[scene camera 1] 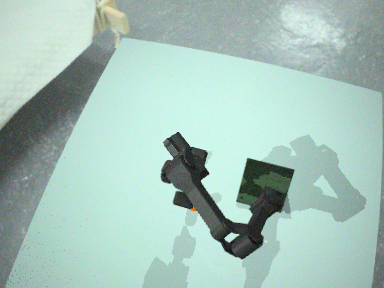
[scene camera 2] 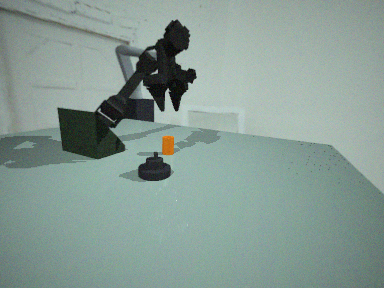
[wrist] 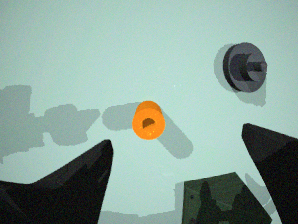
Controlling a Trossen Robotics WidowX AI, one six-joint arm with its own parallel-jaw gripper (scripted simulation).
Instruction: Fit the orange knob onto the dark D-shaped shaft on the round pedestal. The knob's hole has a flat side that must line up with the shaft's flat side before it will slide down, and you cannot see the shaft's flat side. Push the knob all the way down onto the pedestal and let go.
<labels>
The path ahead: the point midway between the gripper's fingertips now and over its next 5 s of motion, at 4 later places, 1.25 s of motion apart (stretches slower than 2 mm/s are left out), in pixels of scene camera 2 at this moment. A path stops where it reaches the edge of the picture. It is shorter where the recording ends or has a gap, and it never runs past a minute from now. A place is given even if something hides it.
My gripper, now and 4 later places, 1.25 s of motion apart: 170, 111; 168, 138; 168, 151; 168, 113; 164, 124
</labels>
